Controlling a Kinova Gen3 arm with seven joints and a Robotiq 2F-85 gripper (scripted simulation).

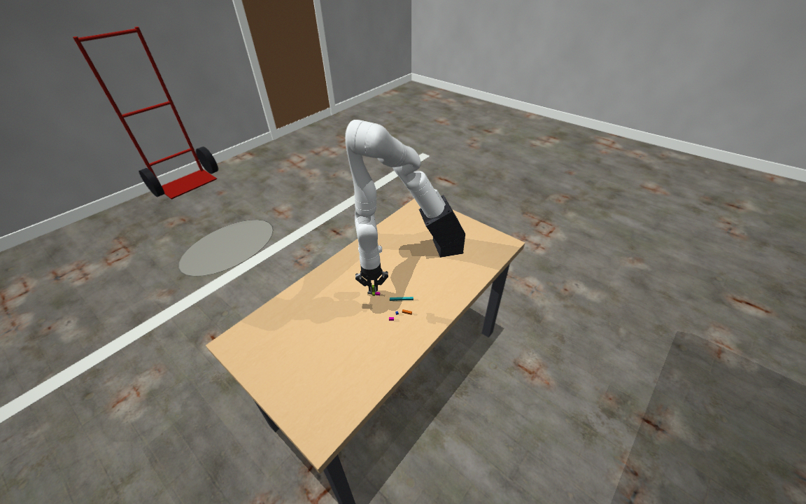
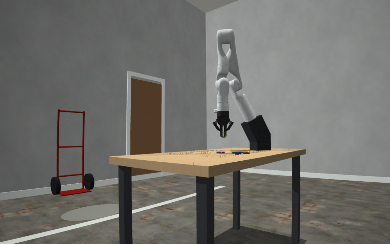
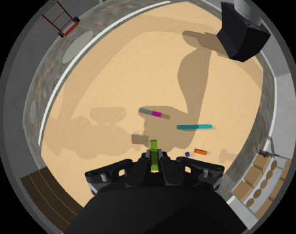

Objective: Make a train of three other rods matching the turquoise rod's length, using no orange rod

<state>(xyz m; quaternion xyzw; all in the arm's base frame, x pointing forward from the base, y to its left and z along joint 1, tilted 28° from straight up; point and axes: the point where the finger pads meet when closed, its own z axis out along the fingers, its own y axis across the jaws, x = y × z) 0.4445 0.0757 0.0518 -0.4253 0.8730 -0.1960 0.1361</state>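
Right now the grey rod is 4 cm behind my hand, 7 cm to the right of it and 11 cm below it. Also, from my hand: turquoise rod (10 cm behind, 5 cm to the left, 11 cm below); lime rod (1 cm below); blue rod (4 cm behind, 9 cm to the left, 11 cm below).
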